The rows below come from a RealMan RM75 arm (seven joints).
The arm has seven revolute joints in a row. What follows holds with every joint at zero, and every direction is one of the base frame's. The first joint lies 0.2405 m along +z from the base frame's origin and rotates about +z. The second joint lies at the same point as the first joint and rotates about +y. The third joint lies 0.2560 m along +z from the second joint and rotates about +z. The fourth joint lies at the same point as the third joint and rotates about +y. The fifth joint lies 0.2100 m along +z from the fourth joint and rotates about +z. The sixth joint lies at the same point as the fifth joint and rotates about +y. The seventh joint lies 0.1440 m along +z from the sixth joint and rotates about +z. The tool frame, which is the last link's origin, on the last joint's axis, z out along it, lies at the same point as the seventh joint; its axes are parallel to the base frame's.
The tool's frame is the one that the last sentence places.
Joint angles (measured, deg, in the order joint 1, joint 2, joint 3, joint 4, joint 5, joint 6, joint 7), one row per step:
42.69, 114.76, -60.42, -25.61, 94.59, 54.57, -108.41
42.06, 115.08, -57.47, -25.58, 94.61, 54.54, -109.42
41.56, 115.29, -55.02, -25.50, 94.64, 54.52, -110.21
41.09, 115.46, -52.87, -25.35, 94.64, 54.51, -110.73
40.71, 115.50, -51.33, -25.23, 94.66, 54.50, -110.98
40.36, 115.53, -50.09, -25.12, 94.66, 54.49, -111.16
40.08, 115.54, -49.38, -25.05, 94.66, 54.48, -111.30
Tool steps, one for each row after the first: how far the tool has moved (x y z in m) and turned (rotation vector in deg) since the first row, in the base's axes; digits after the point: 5 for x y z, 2 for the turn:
0.00570, 0.00041, 0.00564, 2.07, 1.39, -1.22
0.01090, 0.00062, 0.01061, 3.79, 2.51, -2.31
0.01623, 0.00029, 0.01476, 5.20, 3.57, -3.49
0.02075, -0.00004, 0.01835, 6.24, 4.36, -4.48
0.02485, -0.00062, 0.02118, 7.07, 4.99, -5.34
0.02787, -0.00132, 0.02283, 7.56, 5.30, -5.90

